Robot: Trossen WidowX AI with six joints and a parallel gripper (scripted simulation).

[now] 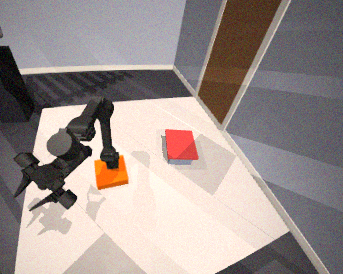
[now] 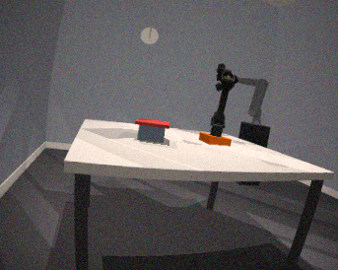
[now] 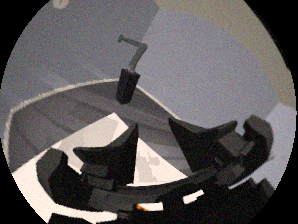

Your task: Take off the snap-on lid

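The red lid lies 63 cm ahead of my gripper tip, 42 cm to the left of it and 31 cm below it. Round my gripper tip: storage box 63 cm ahead, 42 cm to the left, 36 cm below.
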